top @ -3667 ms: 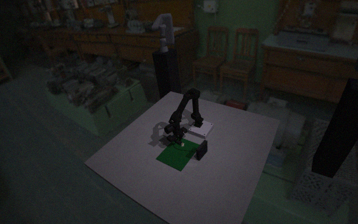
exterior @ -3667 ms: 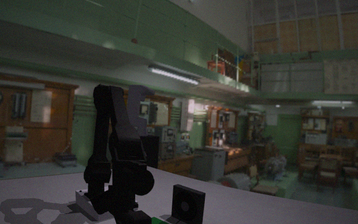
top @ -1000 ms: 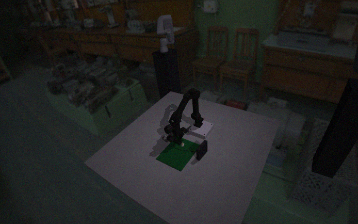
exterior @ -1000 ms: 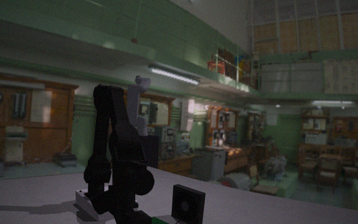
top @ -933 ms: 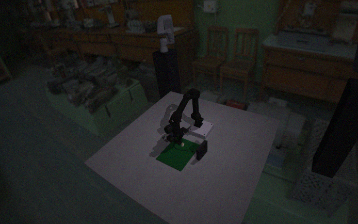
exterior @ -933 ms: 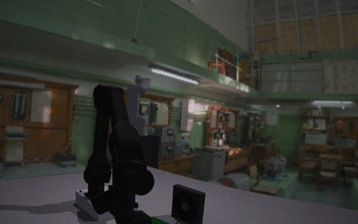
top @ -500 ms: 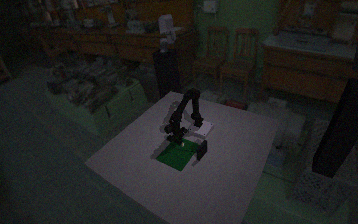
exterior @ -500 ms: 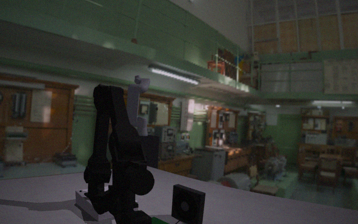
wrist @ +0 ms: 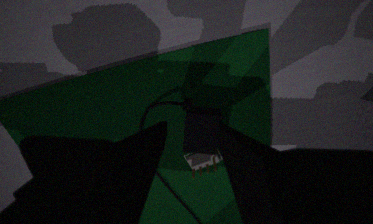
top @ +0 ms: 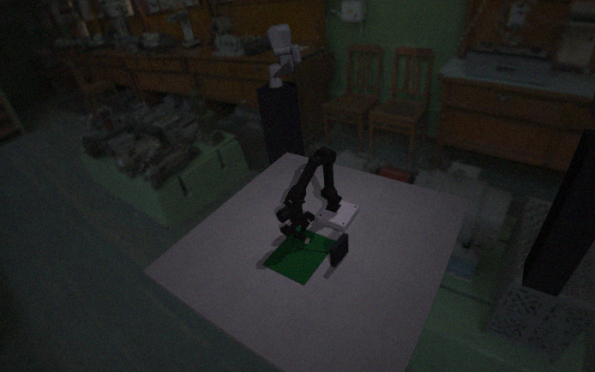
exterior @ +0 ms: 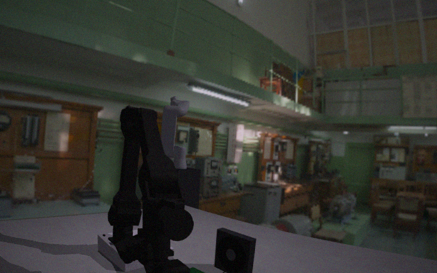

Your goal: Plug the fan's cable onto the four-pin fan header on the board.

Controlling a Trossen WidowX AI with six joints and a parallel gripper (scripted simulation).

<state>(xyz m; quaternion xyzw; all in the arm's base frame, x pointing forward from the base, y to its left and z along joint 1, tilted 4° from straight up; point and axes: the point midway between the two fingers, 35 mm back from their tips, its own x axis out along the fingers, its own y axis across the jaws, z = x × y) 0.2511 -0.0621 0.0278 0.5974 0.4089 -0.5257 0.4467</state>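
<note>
The dark plug lies 1 cm to the left of my gripper tip, 1 cm below it and 1 cm behind it. The rest, counted from my gripper tip: black fan 24 cm to the left, 4 cm above, 2 cm ahead; green board 8 cm ahead, 6 cm to the left, 4 cm below.
</note>
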